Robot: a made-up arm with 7 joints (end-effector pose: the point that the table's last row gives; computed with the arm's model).
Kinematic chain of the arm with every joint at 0, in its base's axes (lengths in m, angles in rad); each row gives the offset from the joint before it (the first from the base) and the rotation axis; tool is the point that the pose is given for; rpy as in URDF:
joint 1: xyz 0 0 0.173 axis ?
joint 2: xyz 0 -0.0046 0.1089 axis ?
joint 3: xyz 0 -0.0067 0.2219 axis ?
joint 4: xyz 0 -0.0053 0.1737 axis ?
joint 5: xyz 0 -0.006 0.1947 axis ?
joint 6: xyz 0 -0.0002 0.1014 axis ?
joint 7: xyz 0 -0.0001 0.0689 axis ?
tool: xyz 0 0 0 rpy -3.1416 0 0
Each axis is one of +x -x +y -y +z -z.
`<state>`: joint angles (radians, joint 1 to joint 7).
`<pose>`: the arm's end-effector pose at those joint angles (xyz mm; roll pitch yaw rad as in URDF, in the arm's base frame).
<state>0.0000 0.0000 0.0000 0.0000 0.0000 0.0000 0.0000</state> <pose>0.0 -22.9 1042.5 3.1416 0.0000 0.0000</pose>
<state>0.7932 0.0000 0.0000 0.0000 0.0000 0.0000 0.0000</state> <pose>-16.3 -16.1 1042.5 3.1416 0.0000 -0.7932</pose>
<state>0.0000 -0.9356 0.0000 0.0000 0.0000 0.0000 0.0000</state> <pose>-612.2 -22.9 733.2 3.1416 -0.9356 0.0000</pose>
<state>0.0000 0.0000 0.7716 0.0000 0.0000 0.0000 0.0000</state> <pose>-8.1 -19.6 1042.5 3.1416 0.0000 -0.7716</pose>
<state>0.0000 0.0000 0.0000 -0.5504 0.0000 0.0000 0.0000</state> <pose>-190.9 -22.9 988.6 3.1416 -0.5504 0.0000</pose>
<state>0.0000 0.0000 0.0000 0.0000 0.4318 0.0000 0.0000</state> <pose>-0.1 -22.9 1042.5 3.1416 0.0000 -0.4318</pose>
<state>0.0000 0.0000 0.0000 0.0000 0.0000 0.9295 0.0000</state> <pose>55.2 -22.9 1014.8 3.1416 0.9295 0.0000</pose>
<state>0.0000 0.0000 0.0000 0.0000 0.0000 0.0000 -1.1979</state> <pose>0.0 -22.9 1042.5 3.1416 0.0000 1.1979</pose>
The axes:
joint 1: -z
joint 2: +y
joint 3: -z
joint 4: +y
joint 5: -z
joint 6: +y
joint 7: -z

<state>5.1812 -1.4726 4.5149 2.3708 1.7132 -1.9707 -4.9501</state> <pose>-231.6 -111.2 215.4 0.5559 0.3427 -2.9983</pose>
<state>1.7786 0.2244 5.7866 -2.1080 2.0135 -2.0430 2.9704</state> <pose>-51.4 178.5 609.1 2.2080 0.0693 -1.6260</pose>
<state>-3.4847 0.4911 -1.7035 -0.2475 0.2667 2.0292 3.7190</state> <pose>-325.3 -100.4 857.2 -0.0280 -1.3254 -1.1923</pose>
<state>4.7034 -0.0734 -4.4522 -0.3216 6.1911 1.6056 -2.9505</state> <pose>-16.4 -49.1 976.1 -2.6613 -1.2623 2.4652</pose>
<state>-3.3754 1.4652 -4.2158 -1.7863 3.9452 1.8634 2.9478</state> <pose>-252.1 -265.7 157.6 0.7919 0.8498 -1.0620</pose>
